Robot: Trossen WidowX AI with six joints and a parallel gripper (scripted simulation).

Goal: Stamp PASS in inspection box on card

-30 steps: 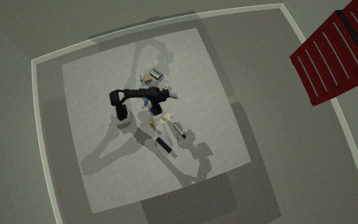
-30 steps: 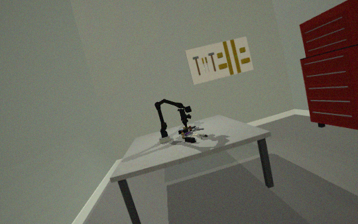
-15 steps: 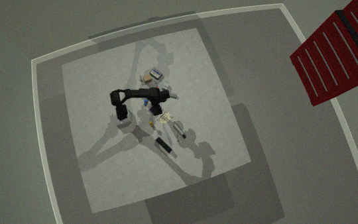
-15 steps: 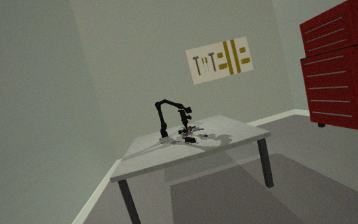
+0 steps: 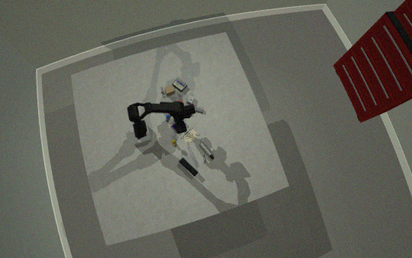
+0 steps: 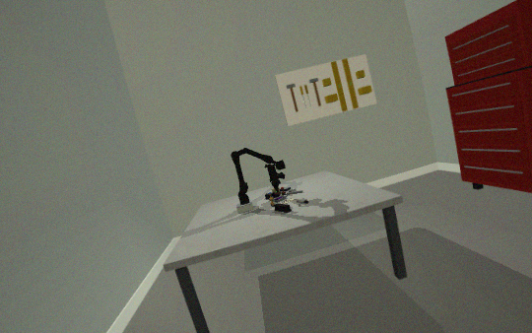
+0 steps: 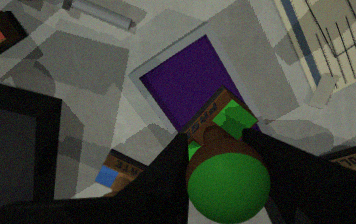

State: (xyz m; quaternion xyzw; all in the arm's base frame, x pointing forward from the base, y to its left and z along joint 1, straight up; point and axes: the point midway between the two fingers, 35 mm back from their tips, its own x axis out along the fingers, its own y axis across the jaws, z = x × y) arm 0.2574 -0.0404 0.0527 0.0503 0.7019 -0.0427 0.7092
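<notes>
Now: gripper tip 6 cm above the ink pad. From my gripper tip the other things lie so: blue stamp 5 cm behind, 7 cm to the left, 5 cm below; green stamp right at my gripper tip; cream card 4 cm ahead, 10 cm to the right, 7 cm below.
</notes>
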